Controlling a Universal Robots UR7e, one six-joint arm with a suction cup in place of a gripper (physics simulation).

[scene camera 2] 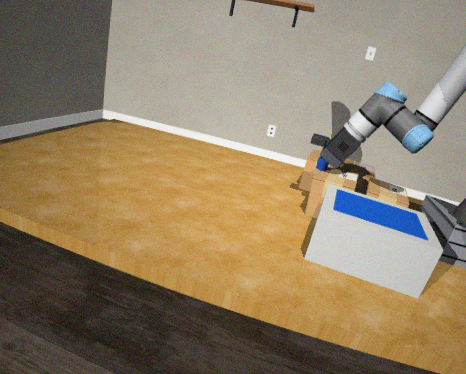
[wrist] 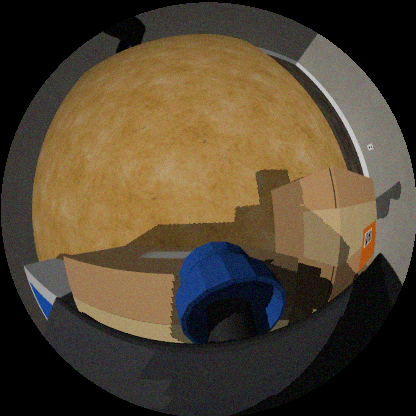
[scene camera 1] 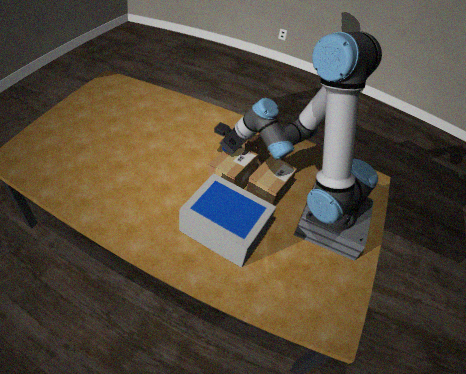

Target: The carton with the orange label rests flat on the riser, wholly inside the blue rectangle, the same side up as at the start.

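Note:
Grey riser (scene camera 2: 395, 247) resting on the table, visible too in the wrist view (wrist: 48, 278). My suction cup (wrist: 213, 265) in sight.

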